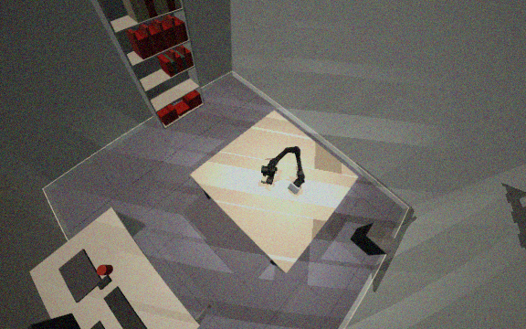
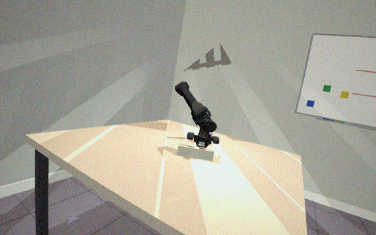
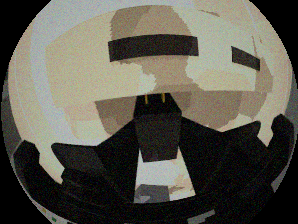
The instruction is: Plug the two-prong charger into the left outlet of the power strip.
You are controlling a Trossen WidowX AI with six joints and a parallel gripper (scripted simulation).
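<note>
Right now my gripper tip is 1 cm short of the dark two-prong charger, 1 cm to the right of it and 1 cm below it.
</note>
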